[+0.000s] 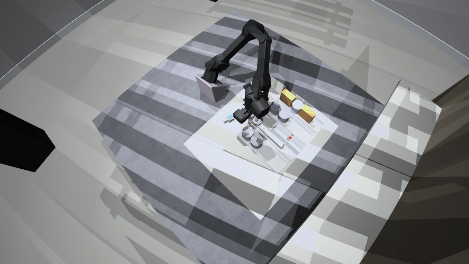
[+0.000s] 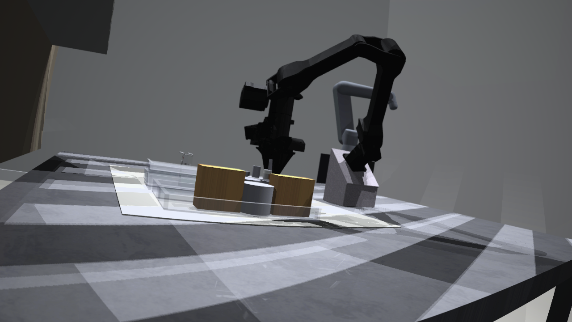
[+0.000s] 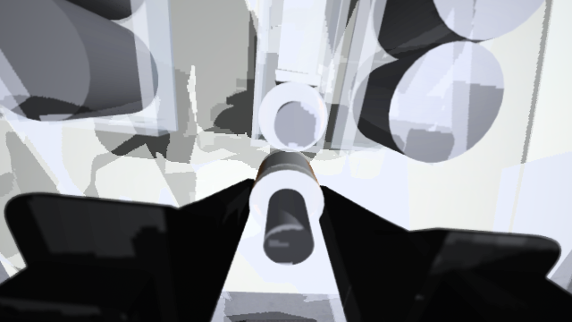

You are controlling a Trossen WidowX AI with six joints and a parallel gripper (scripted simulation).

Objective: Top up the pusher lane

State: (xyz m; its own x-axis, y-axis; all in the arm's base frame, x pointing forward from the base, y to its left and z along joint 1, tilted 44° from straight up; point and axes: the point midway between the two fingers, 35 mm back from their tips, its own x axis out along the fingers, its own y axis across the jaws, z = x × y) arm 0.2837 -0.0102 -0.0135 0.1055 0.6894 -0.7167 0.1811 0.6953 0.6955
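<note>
The small blue-banded jar is 9 cm behind my gripper tip, 7 cm to the right of it and 3 cm below it. The rest, counted from my gripper tip: clear sprung lane: 19 cm ahead, 1 cm to the right, 3 cm below; red marker: 23 cm ahead, 2 cm above.
</note>
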